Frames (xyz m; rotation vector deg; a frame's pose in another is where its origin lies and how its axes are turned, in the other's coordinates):
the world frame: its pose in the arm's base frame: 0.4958 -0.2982 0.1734 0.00 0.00 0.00
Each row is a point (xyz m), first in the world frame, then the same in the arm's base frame.
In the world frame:
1: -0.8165 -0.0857 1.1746
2: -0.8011 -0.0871 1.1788
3: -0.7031 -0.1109 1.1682
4: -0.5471 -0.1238 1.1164
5: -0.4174 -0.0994 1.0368
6: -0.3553 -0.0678 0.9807
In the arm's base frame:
1: -0.3207 -0.3839 1.3480
2: -0.3053 -0.3853 1.3522
3: -0.2073 -0.4091 1.3416
4: -0.0513 -0.4220 1.2898
5: 0.0784 -0.3976 1.2102
6: 0.1405 -0.3660 1.1541

